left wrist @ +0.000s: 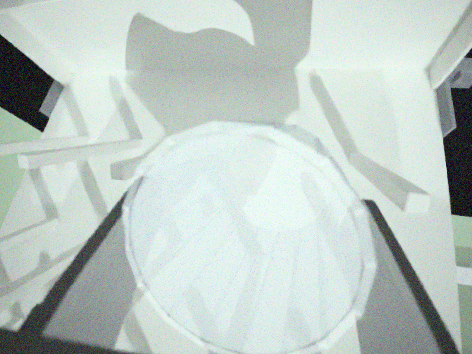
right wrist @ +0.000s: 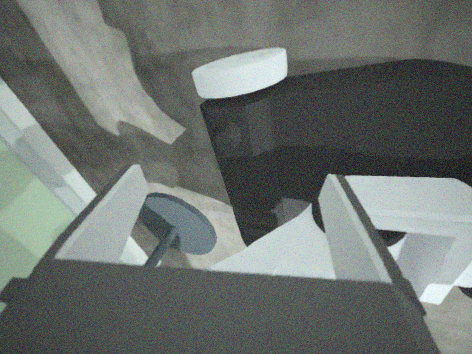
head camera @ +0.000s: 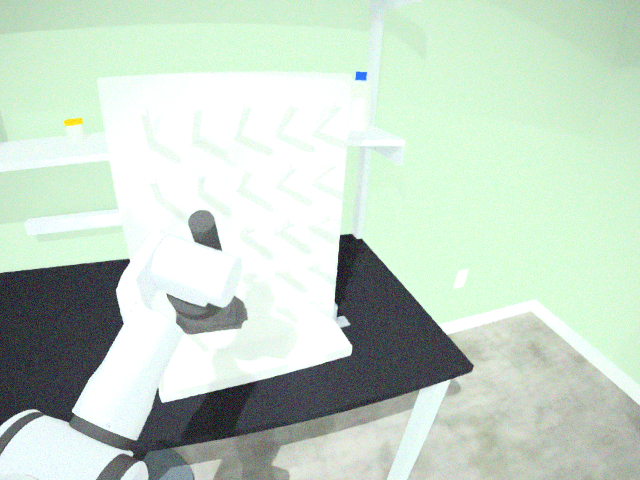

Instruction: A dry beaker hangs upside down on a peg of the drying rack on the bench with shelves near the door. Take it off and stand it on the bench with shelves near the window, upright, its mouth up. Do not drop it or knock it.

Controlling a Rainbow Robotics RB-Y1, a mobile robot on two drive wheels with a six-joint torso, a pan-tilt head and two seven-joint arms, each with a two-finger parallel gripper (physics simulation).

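Places are measured from the robot's base along level axes (x ahead, y left, z up), in centimetres.
Pixels of known places: left gripper, between the fingertips: (left wrist: 252,203) (head camera: 217,327); right gripper, between the fingertips: (right wrist: 231,181).
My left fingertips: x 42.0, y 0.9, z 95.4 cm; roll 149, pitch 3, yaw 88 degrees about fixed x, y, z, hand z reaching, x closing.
Ahead of a thing's pixels: the offset from my left fingertips to its top centre. "spot": to the spot under its first point. Level surfaces: height alone.
The clear beaker @(dx +0.6, dy +0.4, dz +5.2 cm) (left wrist: 240,285) shows as a large round outline in the left wrist view, between the fingers of my left gripper (left wrist: 252,203), which is shut on it. The white drying rack (head camera: 222,90) (left wrist: 370,47) stands on the black bench @(dz -19.0 cm) (head camera: 413,335), and its pegs show to both sides of the beaker. I cannot tell whether a peg is inside the beaker. In the head view my left hand is in front of the rack's lower left part and hides the fingers and the beaker. My right gripper (right wrist: 231,181) is open and empty. The bench near the window cannot be made out.
A wall shelf @(dz +26.7 cm) (head camera: 51,149) behind the rack bears a yellow-capped jar @(spot: dx +50.8, dy +37.9, dz +30.2 cm) (head camera: 73,129). A blue-capped bottle @(spot: dx +51.5, dy -45.5, dz +35.0 cm) (head camera: 360,103) stands behind the rack's upper right edge. In the right wrist view a blue-grey round stool seat (right wrist: 195,230) shows between the fingers, with a white disc-shaped thing (right wrist: 240,74) above.
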